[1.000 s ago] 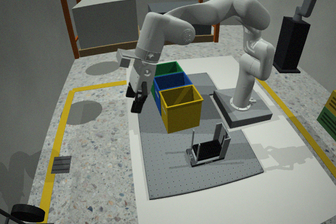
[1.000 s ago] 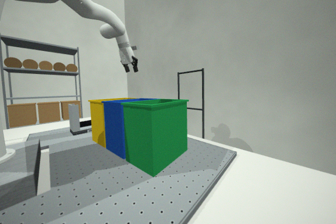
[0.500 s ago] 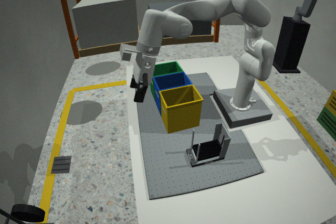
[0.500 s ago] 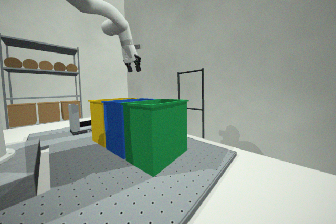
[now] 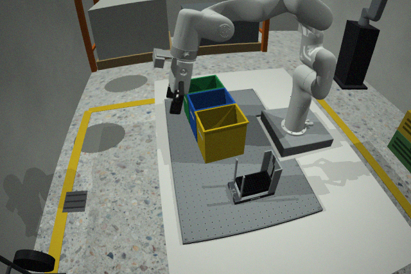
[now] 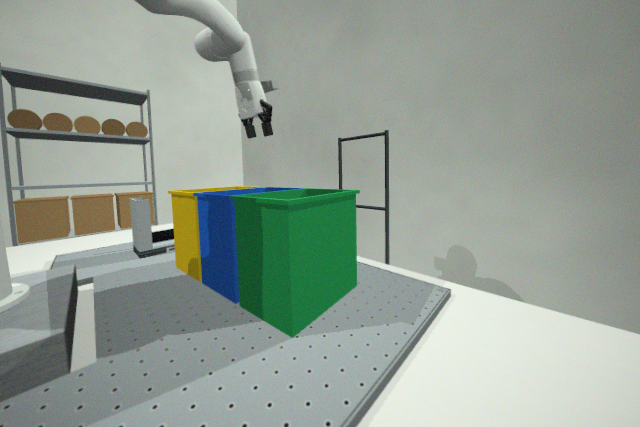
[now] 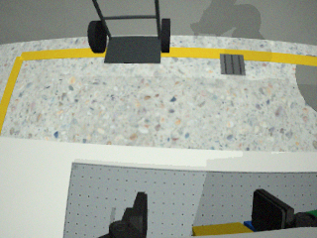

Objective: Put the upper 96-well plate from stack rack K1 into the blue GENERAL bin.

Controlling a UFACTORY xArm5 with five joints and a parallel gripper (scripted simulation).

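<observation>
My gripper is now 30 cm above the black 96-well plate, 27 cm past it and 10 cm to the right of it. Round my hand: blue bin 26 cm to the right, 25 cm below, 13 cm behind; then yellow bin 25 cm below, 16 cm behind, 13 cm to the right; then light plate 32 cm below, 27 cm behind, 10 cm to the left.
</observation>
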